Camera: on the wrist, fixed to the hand. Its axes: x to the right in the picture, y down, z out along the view.
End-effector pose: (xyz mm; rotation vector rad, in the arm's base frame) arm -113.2 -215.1 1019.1 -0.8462 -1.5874 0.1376
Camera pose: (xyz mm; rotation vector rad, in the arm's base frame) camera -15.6 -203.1 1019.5 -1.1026 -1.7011 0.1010
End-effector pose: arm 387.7 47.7 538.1 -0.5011 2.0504 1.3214
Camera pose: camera 322.5 -6.3 588.2 -0.3939 1.8620 1.5994
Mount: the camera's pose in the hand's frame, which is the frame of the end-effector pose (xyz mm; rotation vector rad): 11.2 50.8 -83.5 -0.2112 -0.1304 0.1027
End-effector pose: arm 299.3 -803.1 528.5 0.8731 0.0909 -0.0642
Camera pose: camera 310.7 -706.7 512.7 0.6596 -0.0684 -0.0149
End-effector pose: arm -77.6 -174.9 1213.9 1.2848 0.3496 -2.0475
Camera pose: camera 10.8 -170.5 1170.9 1.0166 0.4187 -1.9392
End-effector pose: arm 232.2 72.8 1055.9 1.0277 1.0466 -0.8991
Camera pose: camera 262.3 165.5 1042.8 0.8276 0.9485 -0.7447
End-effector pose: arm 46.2 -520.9 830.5 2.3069 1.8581 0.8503
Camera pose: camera 55.1 -548.4 924.5 2.2825 1.5309 0.8399
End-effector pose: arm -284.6 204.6 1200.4 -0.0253 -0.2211 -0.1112
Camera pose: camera -249.9 250.8 1120.8 -0.2543 -0.3371 -0.0301
